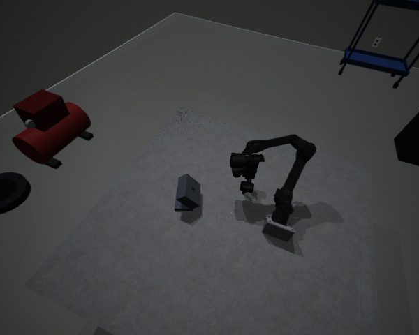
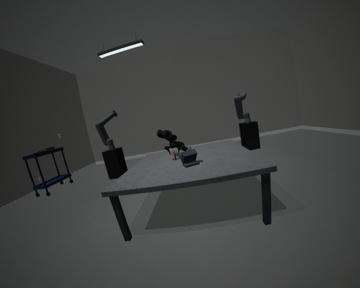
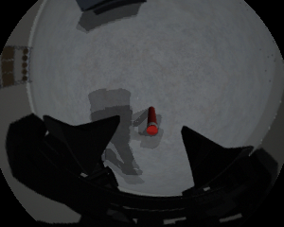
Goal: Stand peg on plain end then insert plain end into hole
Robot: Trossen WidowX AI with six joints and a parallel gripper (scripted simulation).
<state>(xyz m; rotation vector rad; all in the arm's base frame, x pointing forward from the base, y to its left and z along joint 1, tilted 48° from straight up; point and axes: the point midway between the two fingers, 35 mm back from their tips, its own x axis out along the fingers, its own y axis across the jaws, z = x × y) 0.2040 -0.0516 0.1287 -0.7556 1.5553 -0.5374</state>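
My gripper tip is 1 cm above the red peg. Round my gripper tip: dark sloped panel: 25 cm ahead, 15 cm to the left, 1 cm above.
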